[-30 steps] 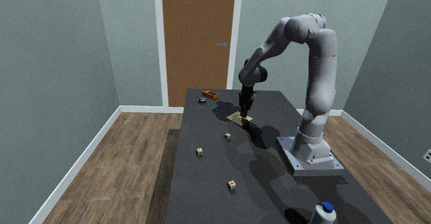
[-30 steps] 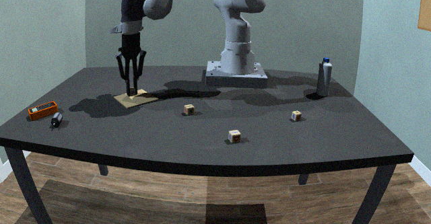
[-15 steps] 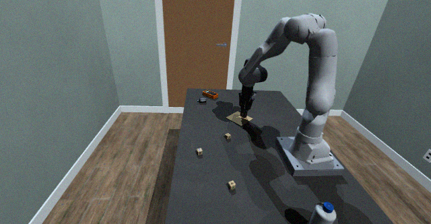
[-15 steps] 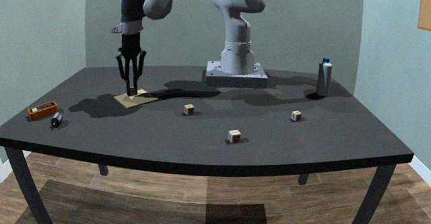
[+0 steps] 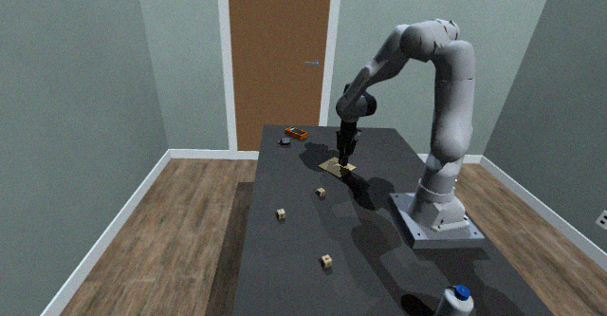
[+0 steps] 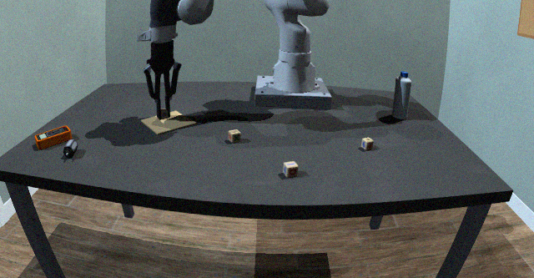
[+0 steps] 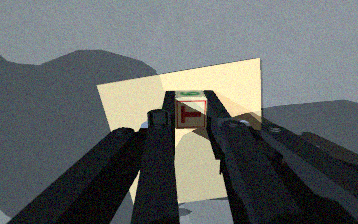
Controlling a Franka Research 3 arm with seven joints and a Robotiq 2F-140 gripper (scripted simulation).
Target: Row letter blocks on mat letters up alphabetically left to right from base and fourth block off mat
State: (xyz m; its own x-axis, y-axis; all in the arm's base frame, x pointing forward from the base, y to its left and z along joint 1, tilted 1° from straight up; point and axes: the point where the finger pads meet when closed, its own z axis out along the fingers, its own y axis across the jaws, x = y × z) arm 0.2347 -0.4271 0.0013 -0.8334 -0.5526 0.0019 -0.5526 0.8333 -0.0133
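Right now my hand is 20 mm above the block. From my hand the other things lie so: tan mat: 40 mm below, 30 mm ahead, 20 mm to the left; then orange device: 350 mm to the right, 230 mm ahead, 20 mm below.
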